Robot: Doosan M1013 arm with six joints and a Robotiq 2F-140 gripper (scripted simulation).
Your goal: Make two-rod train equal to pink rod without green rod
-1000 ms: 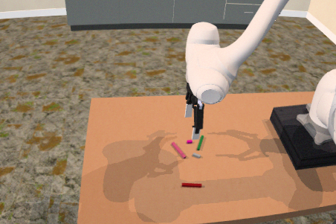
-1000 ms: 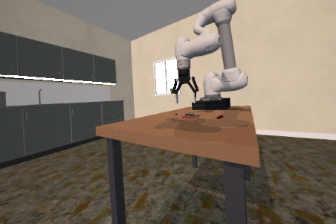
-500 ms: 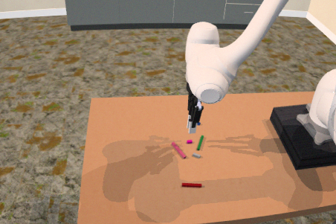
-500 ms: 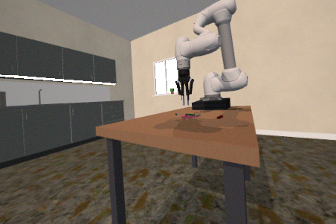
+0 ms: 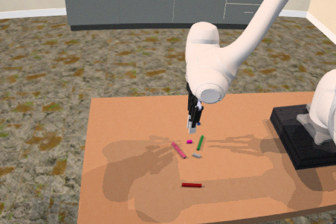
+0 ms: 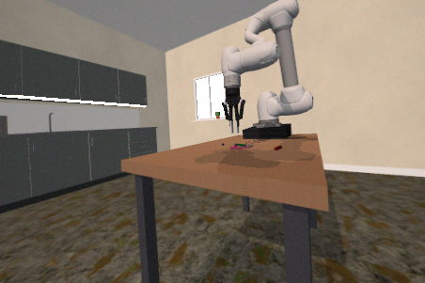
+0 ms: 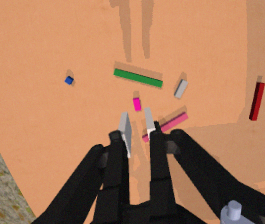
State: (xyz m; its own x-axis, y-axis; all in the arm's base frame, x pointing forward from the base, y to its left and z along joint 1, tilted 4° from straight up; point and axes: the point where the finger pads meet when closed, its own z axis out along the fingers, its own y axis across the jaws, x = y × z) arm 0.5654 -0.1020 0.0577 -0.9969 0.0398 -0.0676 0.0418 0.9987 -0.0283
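Right now the magenta rod is 100 mm below my hand. From my hand the other things lie so: green rod: 40 mm behind, 10 mm to the left, 100 mm below; then short grey rod: 10 mm behind, 80 mm to the left, 100 mm below; then pink rod: 50 mm ahead, 40 mm to the left, 100 mm below.
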